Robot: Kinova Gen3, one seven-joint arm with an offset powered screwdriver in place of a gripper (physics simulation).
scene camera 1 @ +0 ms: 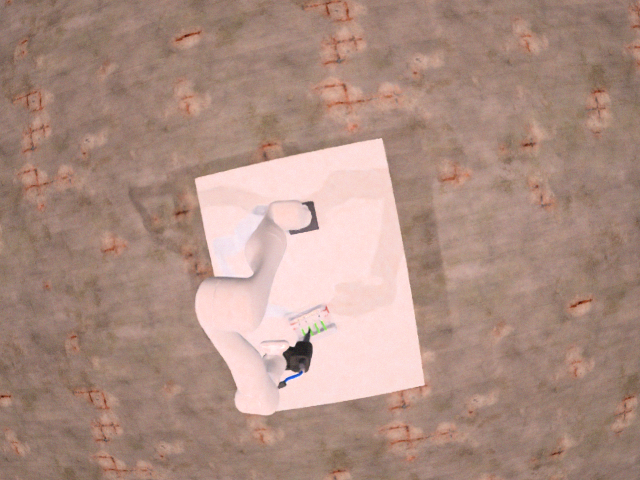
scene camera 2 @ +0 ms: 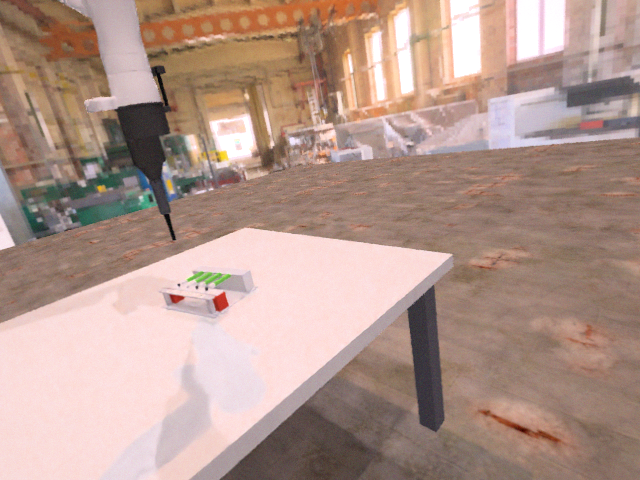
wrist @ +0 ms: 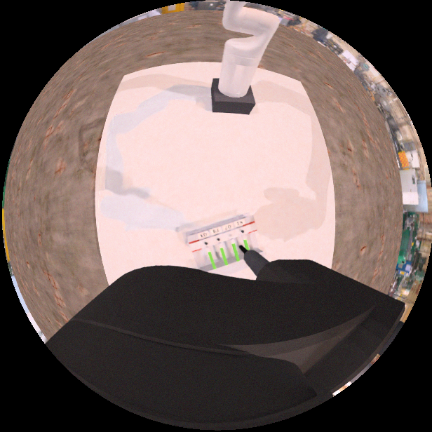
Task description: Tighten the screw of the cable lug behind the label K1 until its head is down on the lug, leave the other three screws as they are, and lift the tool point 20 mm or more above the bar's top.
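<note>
There's a grey block (scene camera 2: 241,280) that I can see here.
</note>
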